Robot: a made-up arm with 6 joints. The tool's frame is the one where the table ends. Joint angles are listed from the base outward.
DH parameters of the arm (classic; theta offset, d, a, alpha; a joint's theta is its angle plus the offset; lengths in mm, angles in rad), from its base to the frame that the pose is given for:
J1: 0 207.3 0 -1.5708
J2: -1.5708 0 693 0
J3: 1.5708 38.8 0 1.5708
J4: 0 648.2 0 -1.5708
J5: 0 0 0 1.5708
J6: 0 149.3 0 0
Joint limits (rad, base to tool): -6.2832..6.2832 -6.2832..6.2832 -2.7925..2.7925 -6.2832..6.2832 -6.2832..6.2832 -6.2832..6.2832
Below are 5 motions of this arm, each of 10 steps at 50 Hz.
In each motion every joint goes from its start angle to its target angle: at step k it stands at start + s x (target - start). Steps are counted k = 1, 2, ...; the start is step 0. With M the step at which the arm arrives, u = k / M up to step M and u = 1 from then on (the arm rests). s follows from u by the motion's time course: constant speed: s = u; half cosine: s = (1 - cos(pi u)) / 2; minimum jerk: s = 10 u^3 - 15 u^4 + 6 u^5.
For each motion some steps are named. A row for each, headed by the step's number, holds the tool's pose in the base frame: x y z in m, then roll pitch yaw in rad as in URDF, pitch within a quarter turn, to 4 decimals.
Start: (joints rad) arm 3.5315 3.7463 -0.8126 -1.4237 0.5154 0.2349
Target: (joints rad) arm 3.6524 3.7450 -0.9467 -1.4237 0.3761 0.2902
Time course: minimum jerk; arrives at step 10
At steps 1, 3, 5, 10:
1: 0.2118 0.1239 -1.1263 -2.8025 -0.4052 1.4546
3: 0.1951 0.1186 -1.1245 -2.7875 -0.3724 1.4648
5: 0.1599 0.1050 -1.1190 -2.7571 -0.3005 1.4907
10: 0.1110 0.0799 -1.1072 -2.7163 -0.1934 1.5375

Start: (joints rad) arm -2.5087 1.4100 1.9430 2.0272 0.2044 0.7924
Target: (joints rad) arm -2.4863 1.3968 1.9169 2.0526 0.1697 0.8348
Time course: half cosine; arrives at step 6
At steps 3, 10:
3: -0.3970 -0.3776 -0.4600 -2.9523 0.0563 -2.2201
10: -0.4050 -0.3884 -0.4583 -2.9733 0.0533 -2.2406

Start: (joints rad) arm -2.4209 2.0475 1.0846 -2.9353 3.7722 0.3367
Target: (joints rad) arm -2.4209 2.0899 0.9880 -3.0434 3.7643 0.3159
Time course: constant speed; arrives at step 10
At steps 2, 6, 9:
2: -0.3675 -0.3959 -0.6450 0.2386 0.6096 0.9427
6: -0.3743 -0.3968 -0.6566 0.2393 0.6293 0.9798
9: -0.3794 -0.3975 -0.6651 0.2411 0.6439 1.0084

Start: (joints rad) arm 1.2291 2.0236 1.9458 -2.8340 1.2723 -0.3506
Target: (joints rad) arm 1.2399 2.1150 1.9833 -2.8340 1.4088 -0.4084
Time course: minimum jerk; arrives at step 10
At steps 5, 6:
5: 0.0592 0.1535 -0.6601 2.7254 -0.3289 1.5447
6: 0.0543 0.1396 -0.6580 2.7174 -0.3234 1.5643

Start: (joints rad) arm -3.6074 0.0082 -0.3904 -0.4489 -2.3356 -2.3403
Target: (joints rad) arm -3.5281 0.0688 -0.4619 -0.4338 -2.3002 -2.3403
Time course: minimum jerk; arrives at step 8
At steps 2, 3, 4, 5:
2: 0.2172 -0.2024 1.3694 2.9162 0.4352 1.4522
3: 0.2150 -0.1971 1.3691 2.9129 0.4378 1.4679
4: 0.2120 -0.1902 1.3685 2.9087 0.4411 1.4883
5: 0.2088 -0.1836 1.3678 2.9044 0.4445 1.5087

